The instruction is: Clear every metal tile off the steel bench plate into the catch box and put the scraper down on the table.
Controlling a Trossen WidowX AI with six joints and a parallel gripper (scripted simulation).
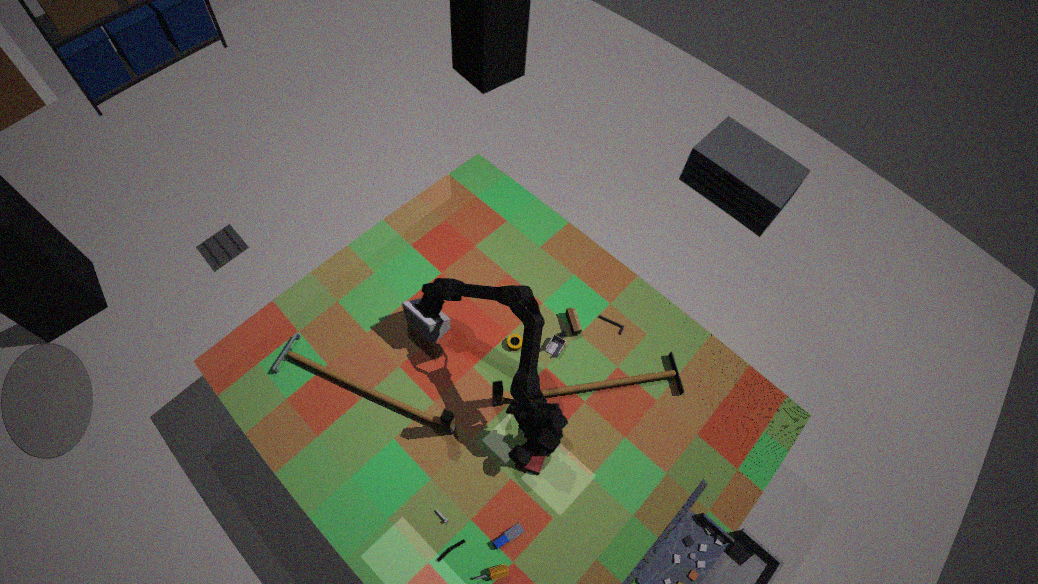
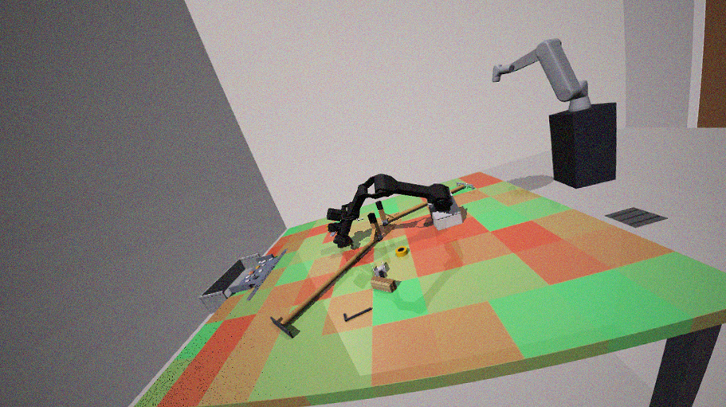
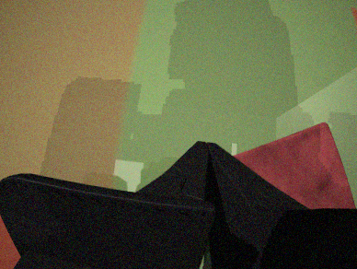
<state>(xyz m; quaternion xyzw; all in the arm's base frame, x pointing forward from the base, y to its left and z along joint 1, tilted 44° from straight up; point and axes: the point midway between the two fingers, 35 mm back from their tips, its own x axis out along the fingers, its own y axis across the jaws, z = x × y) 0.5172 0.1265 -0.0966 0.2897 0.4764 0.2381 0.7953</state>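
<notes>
Now: gripper tip 50 mm to the left of the red block and 20 mm past it. From my gripper tip the other things lie so: long scraper: 230 mm to the left, 80 mm behind, 50 mm above; then yellow tape roll: 340 mm behind, 150 mm to the left; then blue piece: 230 mm to the right, 100 mm ahead.
</notes>
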